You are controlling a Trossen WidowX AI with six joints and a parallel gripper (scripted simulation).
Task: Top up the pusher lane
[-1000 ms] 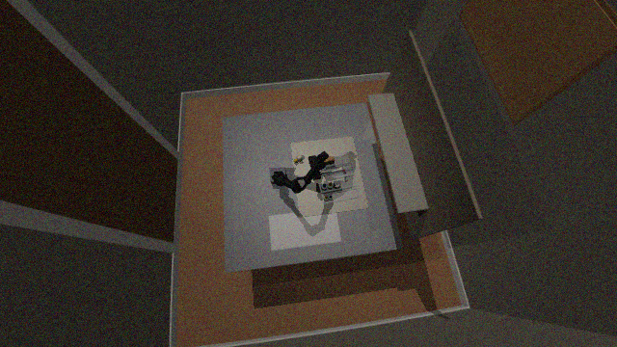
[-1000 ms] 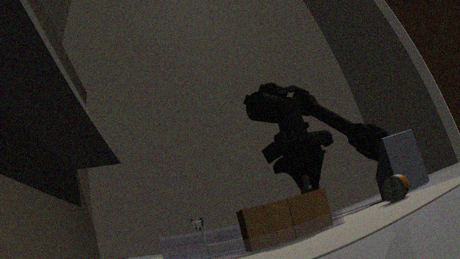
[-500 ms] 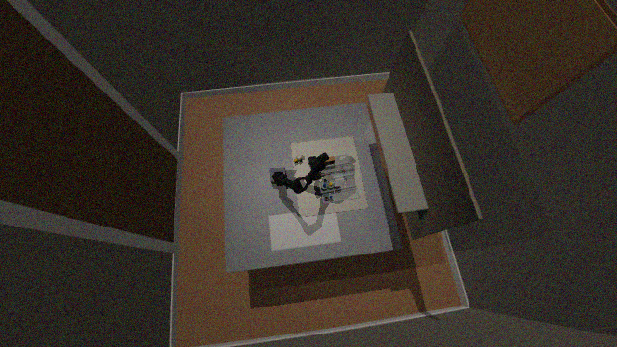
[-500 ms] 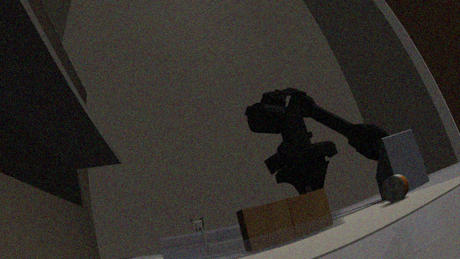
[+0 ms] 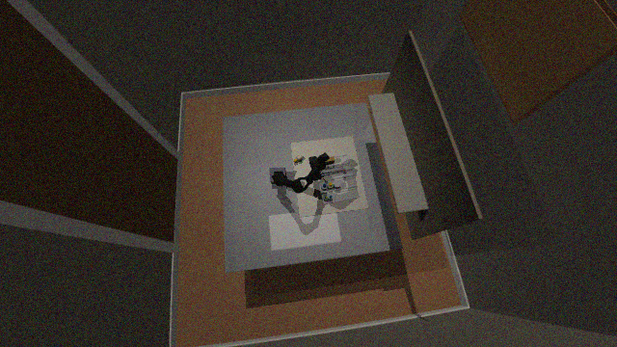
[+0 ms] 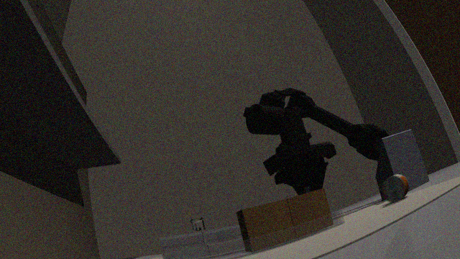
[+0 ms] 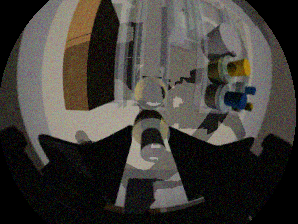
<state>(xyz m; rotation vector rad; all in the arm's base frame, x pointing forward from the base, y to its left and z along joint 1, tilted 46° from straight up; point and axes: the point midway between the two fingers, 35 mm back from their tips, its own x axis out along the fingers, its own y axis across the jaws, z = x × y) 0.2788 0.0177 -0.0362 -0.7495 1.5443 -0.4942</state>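
Right now the clear-railed lane is 190 mm ahead of my gripper tip, 10 mm to the left of it and 40 mm below it.
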